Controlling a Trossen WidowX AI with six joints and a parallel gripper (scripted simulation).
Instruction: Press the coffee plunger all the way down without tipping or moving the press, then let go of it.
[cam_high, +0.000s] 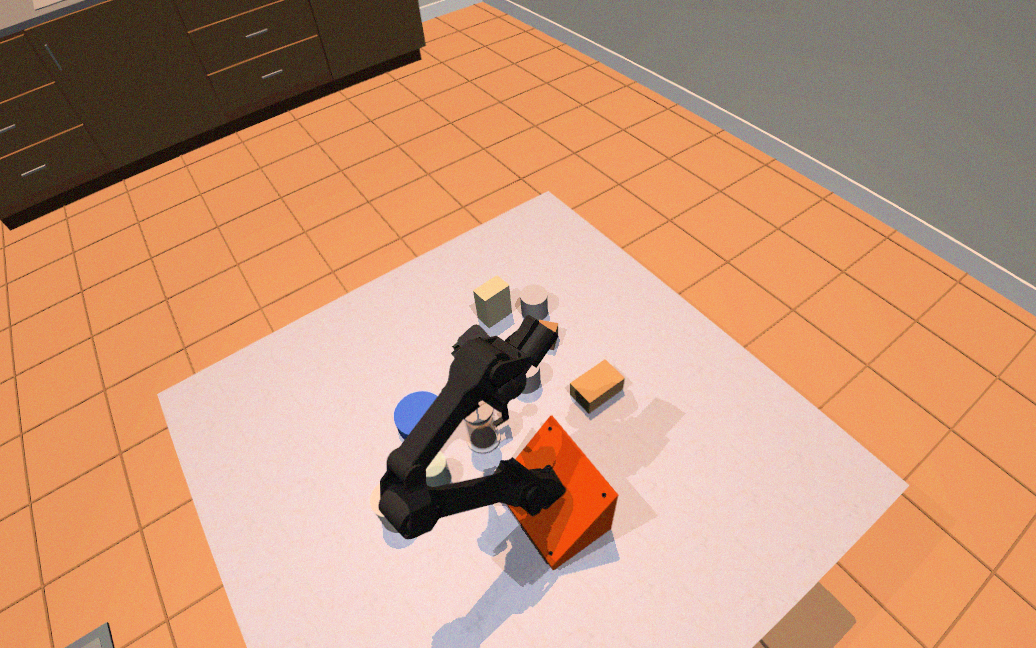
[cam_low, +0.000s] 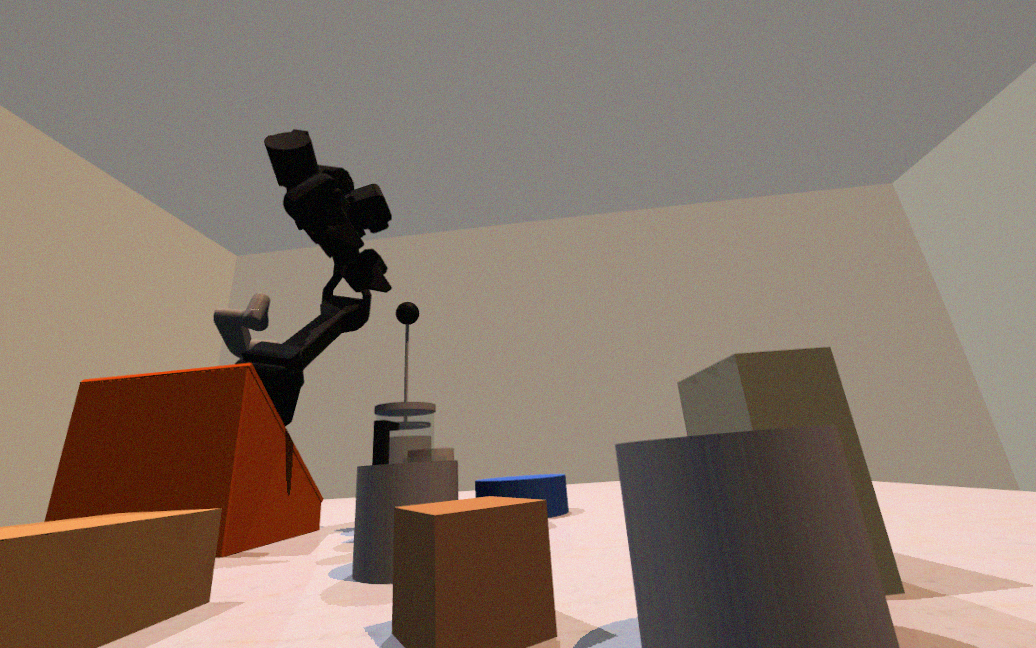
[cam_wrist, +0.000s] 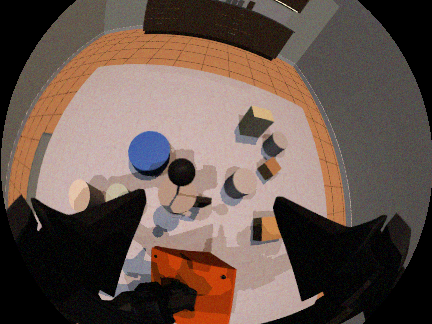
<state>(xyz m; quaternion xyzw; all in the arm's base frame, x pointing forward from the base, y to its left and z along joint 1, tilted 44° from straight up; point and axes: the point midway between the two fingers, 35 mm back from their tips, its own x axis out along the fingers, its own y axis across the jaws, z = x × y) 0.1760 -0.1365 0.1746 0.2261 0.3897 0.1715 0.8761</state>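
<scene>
My gripper tip is now 40 mm short of the coffee press, 10 mm to the right of it and 190 mm above it. From my gripper tip the other things lie so: blue disc 150 mm ahead, 130 mm to the left, 290 mm below; then small cube 200 mm ahead, 250 mm to the right, 290 mm below; then orange block 270 mm to the right, 290 mm below.
</scene>
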